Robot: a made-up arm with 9 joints.
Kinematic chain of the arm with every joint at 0, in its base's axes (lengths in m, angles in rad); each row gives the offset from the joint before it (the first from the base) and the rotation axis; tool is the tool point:
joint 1: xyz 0 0 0.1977 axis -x
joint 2: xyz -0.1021 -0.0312 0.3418 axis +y
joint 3: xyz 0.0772 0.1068 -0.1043 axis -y
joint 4: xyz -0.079 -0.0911 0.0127 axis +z
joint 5: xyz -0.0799 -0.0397 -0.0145 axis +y
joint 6: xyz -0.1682 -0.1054 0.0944 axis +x
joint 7: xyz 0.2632 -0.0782 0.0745 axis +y
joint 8: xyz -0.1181 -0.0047 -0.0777 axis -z
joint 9: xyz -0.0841 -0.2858 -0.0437 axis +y
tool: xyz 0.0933 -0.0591 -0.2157
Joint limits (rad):
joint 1: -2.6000..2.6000
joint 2: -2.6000..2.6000
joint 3: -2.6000..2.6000
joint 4: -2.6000..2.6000
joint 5: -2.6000..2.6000
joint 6: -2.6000..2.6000
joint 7: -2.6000..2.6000
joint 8: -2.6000..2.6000
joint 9: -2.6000..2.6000
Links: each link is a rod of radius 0.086 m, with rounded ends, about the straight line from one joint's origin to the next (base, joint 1, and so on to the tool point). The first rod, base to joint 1, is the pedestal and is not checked.
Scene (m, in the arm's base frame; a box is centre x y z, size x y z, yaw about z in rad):
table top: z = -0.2
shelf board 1: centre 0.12 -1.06 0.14 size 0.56 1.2 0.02 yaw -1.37
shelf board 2: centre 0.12 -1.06 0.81 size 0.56 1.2 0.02 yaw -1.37
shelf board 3: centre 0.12 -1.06 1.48 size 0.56 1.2 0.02 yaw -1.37
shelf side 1: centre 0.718 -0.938 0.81 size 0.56 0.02 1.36 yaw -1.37
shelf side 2: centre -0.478 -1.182 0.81 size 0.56 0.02 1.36 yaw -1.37
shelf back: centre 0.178 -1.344 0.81 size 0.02 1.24 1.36 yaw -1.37
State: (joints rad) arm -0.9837 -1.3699 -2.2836 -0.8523 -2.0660 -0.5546 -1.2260 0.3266 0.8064
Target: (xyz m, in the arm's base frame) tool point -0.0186 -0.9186 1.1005
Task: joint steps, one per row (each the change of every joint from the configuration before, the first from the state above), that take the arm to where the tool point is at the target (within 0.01 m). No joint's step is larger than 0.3 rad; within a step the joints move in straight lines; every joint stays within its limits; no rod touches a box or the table.
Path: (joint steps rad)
1: 0.2241 -0.0346 0.0700 -0.0474 0.1015 0.1000 0.1984 0.1480 0.0968
2: 0.2242 -0.0345 0.0699 -0.0473 0.1016 0.1001 0.1983 0.1479 0.0969
3: 0.2241 -0.0346 0.0700 -0.0474 0.1015 0.1000 0.1984 0.1480 0.0968
4: 0.0988 0.0243 -0.1235 0.0020 -0.0987 -0.0605 -0.2415 -0.1073 -0.0635
5: 0.0987 0.0243 -0.1235 0.0020 -0.0986 -0.0606 -0.2414 -0.1073 -0.0635
6: -0.2242 0.0121 -0.0882 0.0171 -0.0394 -0.1267 -0.1556 -0.1362 -0.0694
7: -0.2241 0.0121 -0.0882 0.0171 -0.0395 -0.1268 -0.1555 -0.1361 -0.0694
8: -0.2242 0.0121 -0.0882 0.0171 -0.0394 -0.1268 -0.1556 -0.1361 -0.0694

